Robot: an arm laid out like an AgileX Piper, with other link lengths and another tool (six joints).
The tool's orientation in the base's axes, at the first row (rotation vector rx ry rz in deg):
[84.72 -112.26 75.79]
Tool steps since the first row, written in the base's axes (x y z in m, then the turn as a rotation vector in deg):
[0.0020 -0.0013 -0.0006 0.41 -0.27 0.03]
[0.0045 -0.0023 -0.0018 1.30 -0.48 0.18]
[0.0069 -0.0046 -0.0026 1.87 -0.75 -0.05]
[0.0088 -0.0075 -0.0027 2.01 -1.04 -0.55]
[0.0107 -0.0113 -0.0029 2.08 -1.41 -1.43]
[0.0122 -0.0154 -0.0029 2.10 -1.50 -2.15]
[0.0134 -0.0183 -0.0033 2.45 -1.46 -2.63]
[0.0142 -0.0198 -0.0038 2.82 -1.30 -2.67]
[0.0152 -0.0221 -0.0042 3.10 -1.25 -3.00]
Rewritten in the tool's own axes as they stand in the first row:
[-0.0005 -0.0015 0.0019 0.01 -0.38 0.31]
[-0.0018 -0.0032 0.0039 -0.11 -1.24 0.63]
[-0.0020 -0.0050 0.0068 -0.35 -1.65 1.10]
[-0.0012 -0.0067 0.0097 -0.61 -1.55 1.63]
[0.0000 -0.0084 0.0134 -1.08 -1.21 2.40]
[0.0017 -0.0098 0.0172 -1.56 -0.89 2.84]
[0.0025 -0.0107 0.0201 -2.07 -0.98 3.13]
[0.0027 -0.0112 0.0218 -2.33 -1.29 3.11]
[0.0033 -0.0119 0.0242 -2.71 -1.38 3.30]

